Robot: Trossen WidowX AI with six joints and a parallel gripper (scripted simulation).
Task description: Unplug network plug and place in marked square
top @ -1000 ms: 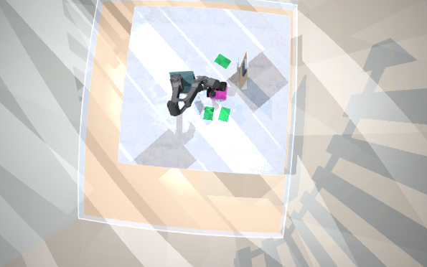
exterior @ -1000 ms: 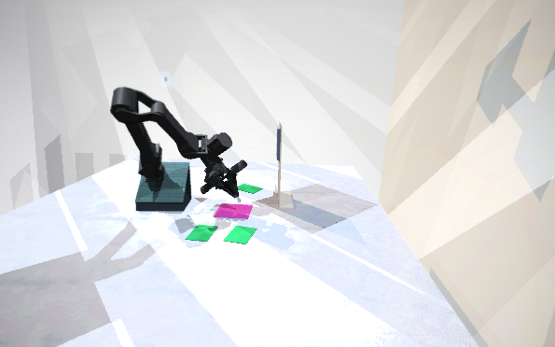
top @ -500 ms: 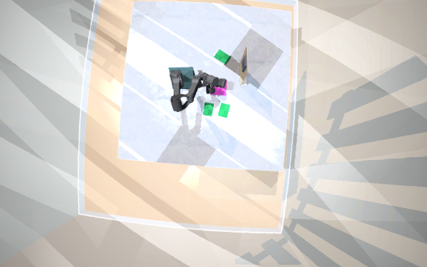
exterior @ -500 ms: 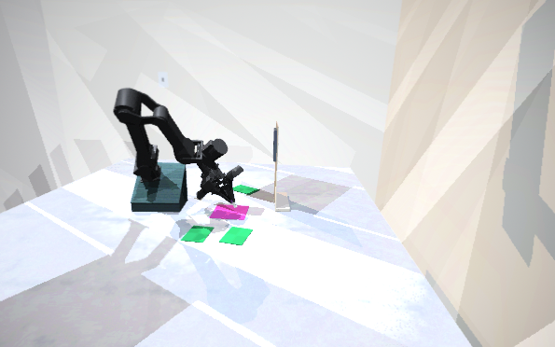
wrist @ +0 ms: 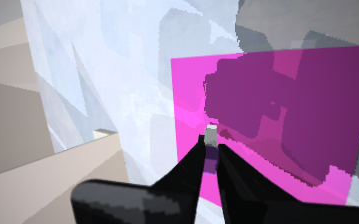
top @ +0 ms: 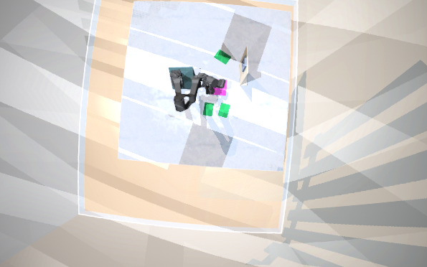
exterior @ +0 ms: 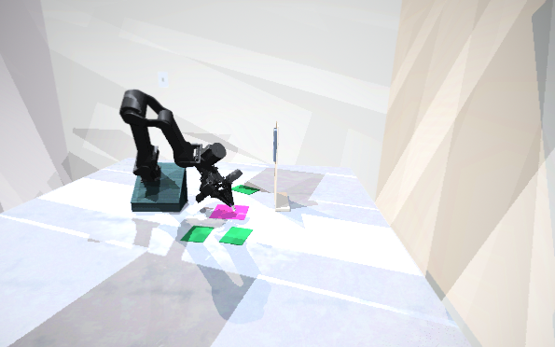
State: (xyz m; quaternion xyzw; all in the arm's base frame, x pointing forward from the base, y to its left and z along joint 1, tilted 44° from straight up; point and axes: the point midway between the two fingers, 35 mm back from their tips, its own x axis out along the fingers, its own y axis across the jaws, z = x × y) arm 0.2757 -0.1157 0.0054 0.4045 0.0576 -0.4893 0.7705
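The magenta square lies 2 cm below my gripper tip, 1 cm to the left of it and 1 cm behind it. From my gripper tip the other things lie so: upright panel (17 cm ahead, 11 cm above, 9 cm to the left).
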